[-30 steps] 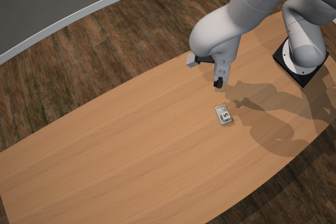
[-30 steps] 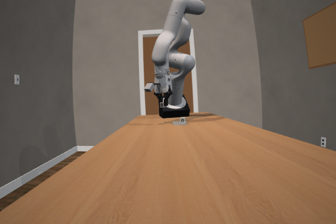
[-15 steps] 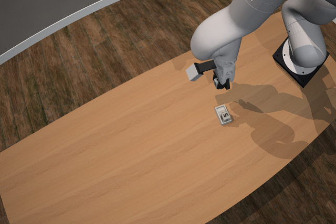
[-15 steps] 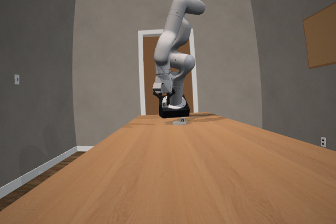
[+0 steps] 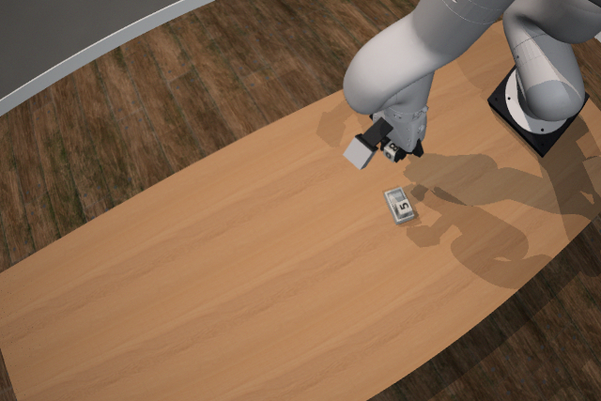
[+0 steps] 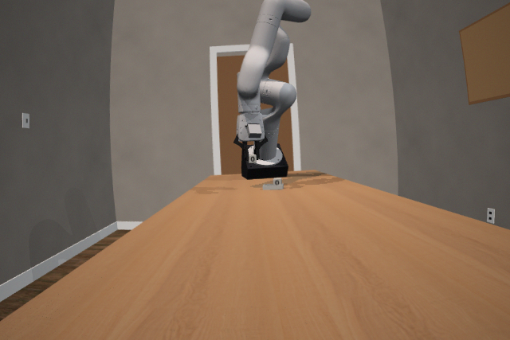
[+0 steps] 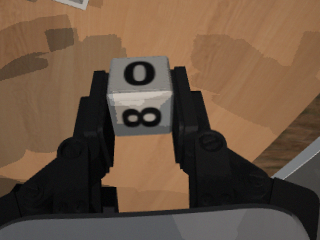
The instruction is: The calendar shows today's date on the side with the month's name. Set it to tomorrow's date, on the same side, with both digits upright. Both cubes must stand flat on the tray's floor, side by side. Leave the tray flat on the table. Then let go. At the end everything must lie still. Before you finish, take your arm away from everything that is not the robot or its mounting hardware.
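Right now my hand is 12 cm above the calendar tray, 7 cm to the right of it and 3 cm short of it. Round my hand: white digit cube 2 cm below.
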